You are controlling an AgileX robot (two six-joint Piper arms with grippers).
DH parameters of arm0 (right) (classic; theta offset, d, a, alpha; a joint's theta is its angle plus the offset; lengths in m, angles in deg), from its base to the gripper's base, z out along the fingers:
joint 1: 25.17 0.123 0 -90
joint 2: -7.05 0 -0.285 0
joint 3: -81.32 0 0.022 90
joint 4: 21.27 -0.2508 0 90
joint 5: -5.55 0 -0.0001 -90
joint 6: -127.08 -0.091 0 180
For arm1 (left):
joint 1: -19.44 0.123 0 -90
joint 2: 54.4 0 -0.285 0
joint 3: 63.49 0 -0.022 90
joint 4: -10.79 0.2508 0 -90
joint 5: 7.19 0 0.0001 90
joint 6: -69.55 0.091 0 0
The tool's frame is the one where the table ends.
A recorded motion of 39 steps. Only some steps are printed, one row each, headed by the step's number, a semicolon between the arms.
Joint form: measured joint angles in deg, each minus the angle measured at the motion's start. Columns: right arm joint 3, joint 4, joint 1, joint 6, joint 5, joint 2; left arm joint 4, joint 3, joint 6, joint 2, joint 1, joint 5.
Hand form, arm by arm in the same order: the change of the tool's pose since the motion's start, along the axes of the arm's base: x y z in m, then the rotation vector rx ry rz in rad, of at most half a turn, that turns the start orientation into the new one. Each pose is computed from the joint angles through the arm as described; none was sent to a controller.
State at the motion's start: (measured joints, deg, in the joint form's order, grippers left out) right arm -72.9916 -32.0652 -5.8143 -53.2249 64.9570 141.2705; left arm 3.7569 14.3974 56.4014 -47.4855 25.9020 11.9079
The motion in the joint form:
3: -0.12 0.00 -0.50 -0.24 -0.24 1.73; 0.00 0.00 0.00 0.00 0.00 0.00
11: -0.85 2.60 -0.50 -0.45 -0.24 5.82; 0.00 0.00 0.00 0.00 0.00 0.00
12: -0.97 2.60 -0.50 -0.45 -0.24 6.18; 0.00 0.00 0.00 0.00 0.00 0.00
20: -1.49 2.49 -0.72 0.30 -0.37 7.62; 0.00 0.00 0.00 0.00 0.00 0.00
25: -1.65 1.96 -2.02 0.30 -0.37 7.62; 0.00 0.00 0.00 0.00 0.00 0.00
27: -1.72 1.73 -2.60 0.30 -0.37 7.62; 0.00 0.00 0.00 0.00 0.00 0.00
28: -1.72 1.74 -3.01 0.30 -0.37 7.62; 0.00 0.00 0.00 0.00 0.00 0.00
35: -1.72 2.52 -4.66 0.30 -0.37 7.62; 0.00 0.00 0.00 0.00 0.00 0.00
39: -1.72 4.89 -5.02 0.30 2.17 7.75; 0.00 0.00 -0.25 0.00 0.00 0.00
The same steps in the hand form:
3: 0.0001 -0.0036 -0.0118 -0.0058 0.0314 -0.0093; 0.0000 0.0000 0.0000 0.0000 0.0000 0.0000
11: -0.0019 -0.0005 -0.0374 -0.0346 0.0830 0.0329; 0.0000 0.0000 0.0000 0.0000 0.0000 0.0000
12: -0.0018 -0.0005 -0.0395 -0.0359 0.0870 0.0330; 0.0000 0.0000 0.0000 0.0000 0.0000 0.0000
20: -0.0012 -0.0020 -0.0480 -0.0530 0.1024 0.0306; 0.0000 0.0000 0.0000 0.0000 0.0000 0.0000
25: 0.0022 -0.0111 -0.0476 -0.0484 0.1012 -0.0009; 0.0000 0.0000 0.0000 0.0000 0.0000 0.0000
27: 0.0036 -0.0151 -0.0474 -0.0464 0.1007 -0.0149; 0.0000 0.0000 0.0000 0.0000 0.0000 0.0000
28: 0.0043 -0.0178 -0.0474 -0.0460 0.1008 -0.0219; 0.0000 0.0000 0.0000 0.0000 0.0000 0.0000
35: 0.0069 -0.0278 -0.0473 -0.0485 0.1003 -0.0376; 0.0000 0.0000 0.0000 0.0000 0.0000 0.0000
39: 0.0079 -0.0270 -0.0442 -0.0537 0.0551 -0.0065; 0.0000 0.0000 0.0000 -0.0042 -0.0003 0.0010

